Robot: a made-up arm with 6 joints. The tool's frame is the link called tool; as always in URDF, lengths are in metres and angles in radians.
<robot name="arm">
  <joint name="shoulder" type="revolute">
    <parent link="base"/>
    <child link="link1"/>
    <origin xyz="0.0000 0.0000 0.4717" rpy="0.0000 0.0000 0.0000"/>
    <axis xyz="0 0 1"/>
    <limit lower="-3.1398" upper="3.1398"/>
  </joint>
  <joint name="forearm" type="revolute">
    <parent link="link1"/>
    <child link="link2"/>
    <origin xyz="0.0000 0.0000 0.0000" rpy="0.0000 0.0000 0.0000"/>
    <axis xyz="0 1 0"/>
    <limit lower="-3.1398" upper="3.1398"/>
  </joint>
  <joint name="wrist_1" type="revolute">
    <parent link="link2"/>
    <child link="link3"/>
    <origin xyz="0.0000 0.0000 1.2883" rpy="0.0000 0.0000 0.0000"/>
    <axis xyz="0 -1 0"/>
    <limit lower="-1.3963" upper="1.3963"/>
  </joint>
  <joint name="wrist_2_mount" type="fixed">
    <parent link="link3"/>
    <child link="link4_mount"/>
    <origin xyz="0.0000 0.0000 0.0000" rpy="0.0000 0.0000 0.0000"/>
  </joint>
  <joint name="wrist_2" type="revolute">
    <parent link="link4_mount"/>
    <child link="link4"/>
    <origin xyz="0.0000 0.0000 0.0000" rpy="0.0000 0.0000 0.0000"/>
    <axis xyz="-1 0 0"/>
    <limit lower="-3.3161" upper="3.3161"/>
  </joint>
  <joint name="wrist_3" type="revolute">
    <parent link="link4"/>
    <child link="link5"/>
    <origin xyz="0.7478 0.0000 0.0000" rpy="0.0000 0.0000 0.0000"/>
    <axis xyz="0 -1 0"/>
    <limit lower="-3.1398" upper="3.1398"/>
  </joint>
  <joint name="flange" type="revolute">
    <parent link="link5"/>
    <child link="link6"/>
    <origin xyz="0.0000 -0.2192 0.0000" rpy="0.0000 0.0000 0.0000"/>
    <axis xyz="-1 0 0"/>
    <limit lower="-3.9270" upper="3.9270"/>
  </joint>
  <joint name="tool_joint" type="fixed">
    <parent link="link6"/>
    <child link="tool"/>
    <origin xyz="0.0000 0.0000 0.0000" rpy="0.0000 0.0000 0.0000"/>
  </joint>
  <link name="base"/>
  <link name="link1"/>
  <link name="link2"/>
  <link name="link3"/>
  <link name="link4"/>
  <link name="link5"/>
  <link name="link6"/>
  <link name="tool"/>
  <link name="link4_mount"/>
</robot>
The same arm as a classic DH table. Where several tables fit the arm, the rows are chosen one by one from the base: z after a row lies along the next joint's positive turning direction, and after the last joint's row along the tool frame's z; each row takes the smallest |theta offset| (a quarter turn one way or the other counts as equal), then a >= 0, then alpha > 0; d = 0 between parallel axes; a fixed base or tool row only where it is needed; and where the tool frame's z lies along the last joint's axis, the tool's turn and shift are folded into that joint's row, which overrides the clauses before.
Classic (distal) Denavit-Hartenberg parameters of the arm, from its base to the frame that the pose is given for. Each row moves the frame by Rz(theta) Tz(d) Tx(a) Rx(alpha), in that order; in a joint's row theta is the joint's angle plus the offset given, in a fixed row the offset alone. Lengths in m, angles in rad.
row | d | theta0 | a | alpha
shoulder | 0.4717 | 0.0000 | 0.0000 | -1.5708
forearm | 0.0000 | -1.5708 | 1.2883 | 3.1416
wrist_1 | 0.0000 | 0.0000 | 0.0000 | -1.5708
wrist_2 | -0.7478 | 0.0000 | 0.0000 | 1.5708
wrist_3 | 0.2192 | 0.0000 | 0.0000 | -1.5708
flange | 0.0000 | 1.5708 | 0.0000 | 1.5708
tool (fixed) | 0.0000 | -1.5708 | 0.0000 | 0.0000
Joint limits (rad, base to tool): -3.1398..3.1398 -3.1398..3.1398 -1.3963..1.3963 -3.3161..3.3161 -3.1398..3.1398 -3.9270..3.9270

